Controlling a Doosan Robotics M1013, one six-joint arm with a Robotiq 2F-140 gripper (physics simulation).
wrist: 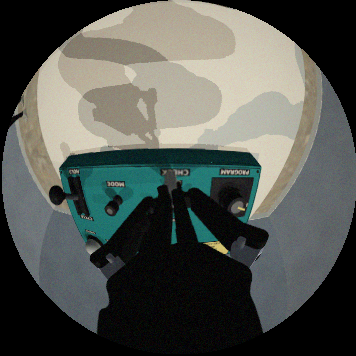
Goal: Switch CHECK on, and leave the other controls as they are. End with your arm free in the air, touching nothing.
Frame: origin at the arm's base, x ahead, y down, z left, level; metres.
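Where they show: gripper, fingertip midpoint: [171, 178].
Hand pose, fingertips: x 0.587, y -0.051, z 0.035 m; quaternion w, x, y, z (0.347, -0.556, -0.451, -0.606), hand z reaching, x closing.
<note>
Each offset is from my fingertips to the top centre of the thing. "spot": to the spot under its first point. Level surfaces: height alone.
A teal control panel [202, 181] sits across the middle of the wrist view, its labels upside down. The CHECK label @[dx +0.004, dy +0.018, dz +0.006 m] [181, 173] is near the panel's far edge, partly covered by a grey fingertip. My gripper [171, 178] is shut and empty, its tips over the area just by the CHECK label. The CHECK control is mostly hidden behind the fingers; a small dark part shows beside the tips. Its position cannot be told, nor whether the tips touch it.
A black-knobbed HOLD/CYCLE lever @[dx -0.017, dy -0.078, dz -0.234 m] [57, 195] sticks out at the left. The MODE knob @[dx +0.039, dy -0.049, dz -0.116 m] [113, 207] is left of the fingers, the PROGRAM dial @[spot: dx +0.052, dy -0.034, dz +0.123 m] [236, 207] right. A pale round button @[spot: dx +0.171, dy -0.088, dz -0.236 m] [93, 245] and a yellow label @[spot: dx +0.206, dy -0.064, dz +0.119 m] [218, 246] are lower. A cream table @[dy +0.087 m] [265, 60] lies beyond.
</note>
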